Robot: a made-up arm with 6 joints. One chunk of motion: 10 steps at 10 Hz.
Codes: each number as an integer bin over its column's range. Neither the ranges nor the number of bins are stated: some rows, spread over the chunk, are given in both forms.
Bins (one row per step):
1: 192 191 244 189 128 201
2: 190 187 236 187 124 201
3: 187 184 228 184 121 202
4: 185 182 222 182 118 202
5: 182 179 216 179 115 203
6: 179 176 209 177 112 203
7: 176 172 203 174 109 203
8: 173 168 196 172 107 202
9: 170 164 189 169 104 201
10: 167 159 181 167 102 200
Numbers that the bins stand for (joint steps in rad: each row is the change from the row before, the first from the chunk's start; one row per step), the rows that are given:
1: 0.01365 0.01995 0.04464 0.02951 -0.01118 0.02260
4: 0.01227 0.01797 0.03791 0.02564 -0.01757 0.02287
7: 0.01051 0.01577 0.03209 0.02121 -0.02333 0.02313
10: 0.00875 0.01292 0.02536 0.01734 -0.02780 0.02233
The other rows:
2: 0.01325 0.01907 0.04219 0.02840 -0.01374 0.02260
3: 0.01267 0.01841 0.03974 0.02674 -0.01565 0.02287
5: 0.01169 0.01731 0.03607 0.02398 -0.01949 0.02313
6: 0.01110 0.01665 0.03393 0.02287 -0.02141 0.02313
8: 0.00992 0.01489 0.02995 0.02011 -0.02460 0.02287
9: 0.00933 0.01402 0.02781 0.01845 -0.02652 0.02260

